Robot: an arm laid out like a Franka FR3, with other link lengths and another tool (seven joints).
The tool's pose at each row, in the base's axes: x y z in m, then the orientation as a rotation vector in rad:
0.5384, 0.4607, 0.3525, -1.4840, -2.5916, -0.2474
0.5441, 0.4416, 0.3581, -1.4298, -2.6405, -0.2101
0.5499, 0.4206, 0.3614, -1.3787, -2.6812, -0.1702
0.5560, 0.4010, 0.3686, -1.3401, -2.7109, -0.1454
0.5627, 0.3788, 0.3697, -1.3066, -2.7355, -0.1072
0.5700, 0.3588, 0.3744, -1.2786, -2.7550, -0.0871
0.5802, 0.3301, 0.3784, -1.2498, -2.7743, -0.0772
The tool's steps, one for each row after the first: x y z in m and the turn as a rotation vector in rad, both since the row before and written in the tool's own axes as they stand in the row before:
-0.0178, -0.0042, -0.0098, 0.0203, -0.0227, -0.0463
-0.0198, -0.0063, -0.0074, 0.0228, -0.0200, -0.0412
-0.0181, -0.0060, -0.0105, 0.0137, -0.0139, -0.0309
-0.0213, -0.0081, -0.0045, 0.0220, -0.0161, -0.0257
-0.0194, -0.0068, -0.0074, 0.0112, -0.0101, -0.0215
-0.0278, -0.0107, -0.0074, 0.0051, -0.0075, -0.0223

